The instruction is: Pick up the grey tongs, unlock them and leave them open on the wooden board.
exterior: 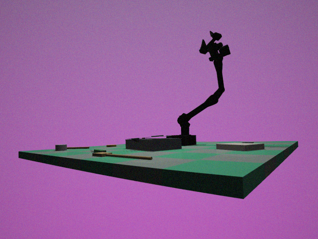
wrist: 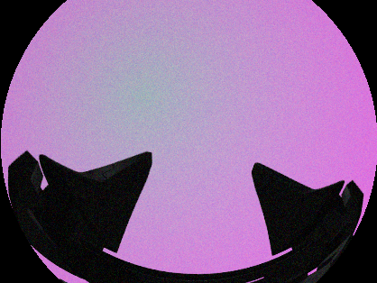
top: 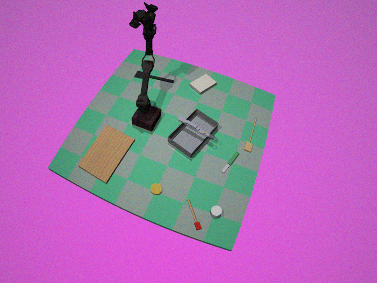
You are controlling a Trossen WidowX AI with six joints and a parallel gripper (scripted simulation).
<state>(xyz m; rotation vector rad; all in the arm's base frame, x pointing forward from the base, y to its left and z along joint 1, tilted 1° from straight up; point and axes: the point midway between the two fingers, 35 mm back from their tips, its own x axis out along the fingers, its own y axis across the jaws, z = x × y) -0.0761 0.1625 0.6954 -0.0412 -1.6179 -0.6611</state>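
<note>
Now: the roasting tin 76 cm below my gripper tip, 44 cm ahead of it and 20 cm to the right of it. From my gripper tip the other things lie so: wooden board (78 cm below, 52 cm to the right, 6 cm behind); cream slab (78 cm below, 40 cm ahead, 26 cm to the left); yellow disc (78 cm below, 65 cm to the right, 33 cm ahead).
</note>
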